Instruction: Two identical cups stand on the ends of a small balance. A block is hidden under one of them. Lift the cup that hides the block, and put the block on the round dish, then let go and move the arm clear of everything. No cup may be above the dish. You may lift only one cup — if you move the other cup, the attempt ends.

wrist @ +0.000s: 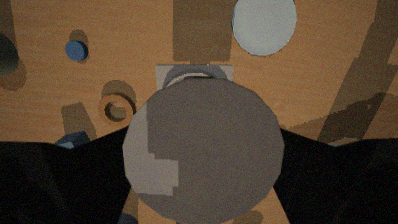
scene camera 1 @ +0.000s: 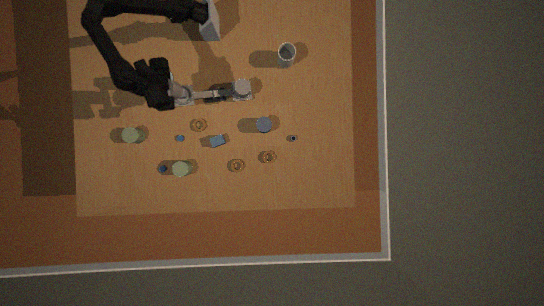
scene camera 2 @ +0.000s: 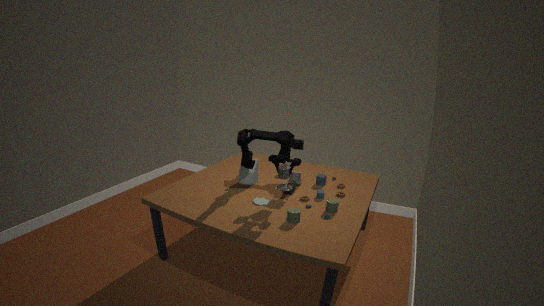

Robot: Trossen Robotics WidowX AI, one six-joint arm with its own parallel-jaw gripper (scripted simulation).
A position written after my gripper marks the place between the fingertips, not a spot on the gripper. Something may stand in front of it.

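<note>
Gripper, mine [wrist: 200,126], in sight. Balance [wrist: 166,75], in sight too.
</note>
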